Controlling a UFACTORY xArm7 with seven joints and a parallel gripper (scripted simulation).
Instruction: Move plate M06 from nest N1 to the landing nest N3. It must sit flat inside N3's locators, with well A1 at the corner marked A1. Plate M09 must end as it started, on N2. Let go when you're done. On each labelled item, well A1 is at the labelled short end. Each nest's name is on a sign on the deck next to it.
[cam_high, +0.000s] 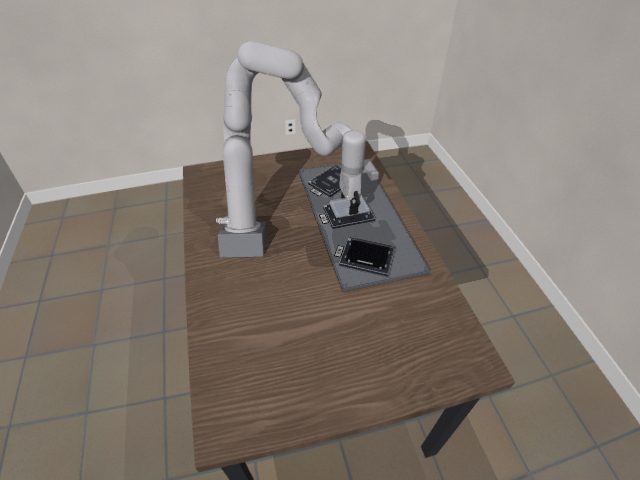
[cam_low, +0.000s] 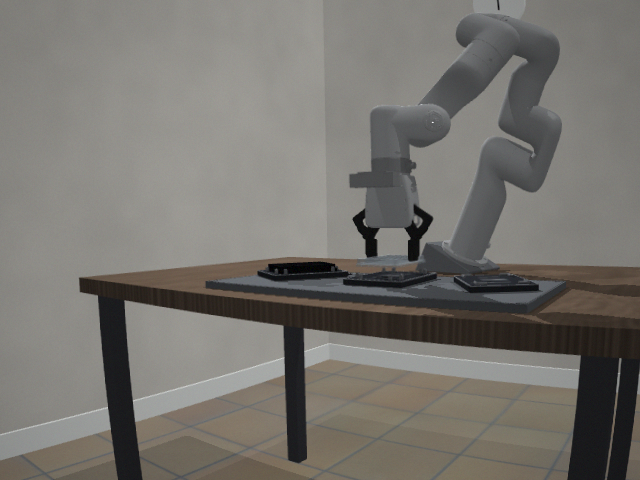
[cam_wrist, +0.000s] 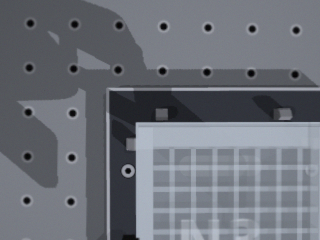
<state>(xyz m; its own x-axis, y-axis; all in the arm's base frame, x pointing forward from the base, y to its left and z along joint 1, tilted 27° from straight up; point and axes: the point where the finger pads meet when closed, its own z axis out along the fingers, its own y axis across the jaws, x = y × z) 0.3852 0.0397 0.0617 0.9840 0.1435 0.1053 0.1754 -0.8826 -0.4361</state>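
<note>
Now: the nest N3 5 cm below my hand. Round my hand: nest N1: 3 cm behind, 20 cm to the left, 5 cm below; then clear well plate: 1 cm below; then grey perforated deck: 3 cm ahead, 6 cm below.
</note>
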